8 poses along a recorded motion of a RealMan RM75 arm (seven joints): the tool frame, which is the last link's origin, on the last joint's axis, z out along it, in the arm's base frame.
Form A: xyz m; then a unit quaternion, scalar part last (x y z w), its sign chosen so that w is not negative.
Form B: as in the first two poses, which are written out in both.
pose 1, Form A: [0.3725 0.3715 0.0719 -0.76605 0.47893 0.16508 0.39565]
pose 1, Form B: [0.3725 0.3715 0.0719 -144.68 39.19 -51.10]
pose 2, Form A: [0.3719 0.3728 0.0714 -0.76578 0.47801 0.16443 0.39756]
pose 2, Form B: [0.3719 0.3728 0.0714 -144.35 39.19 -50.89]
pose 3, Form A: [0.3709 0.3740 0.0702 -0.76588 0.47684 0.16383 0.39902]
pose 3, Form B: [0.3709 0.3740 0.0702 -144.07 39.16 -50.66]
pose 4, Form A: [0.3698 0.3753 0.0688 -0.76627 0.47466 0.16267 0.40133]
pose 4, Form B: [0.3698 0.3753 0.0688 -143.61 39.07 -50.25]
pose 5, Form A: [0.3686 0.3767 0.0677 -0.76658 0.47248 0.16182 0.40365]
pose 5, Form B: [0.3686 0.3767 0.0677 -143.15 39.02 -49.83]
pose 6, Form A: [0.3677 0.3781 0.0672 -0.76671 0.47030 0.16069 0.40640]
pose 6, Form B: [0.3677 0.3781 0.0672 -142.63 38.95 -49.41]
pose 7, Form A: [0.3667 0.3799 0.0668 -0.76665 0.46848 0.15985 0.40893]
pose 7, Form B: [0.3667 0.3799 0.0668 -142.16 38.92 -49.05]
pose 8, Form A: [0.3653 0.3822 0.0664 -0.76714 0.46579 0.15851 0.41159]
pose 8, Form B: [0.3653 0.3822 0.0664 -141.62 38.80 -48.56]
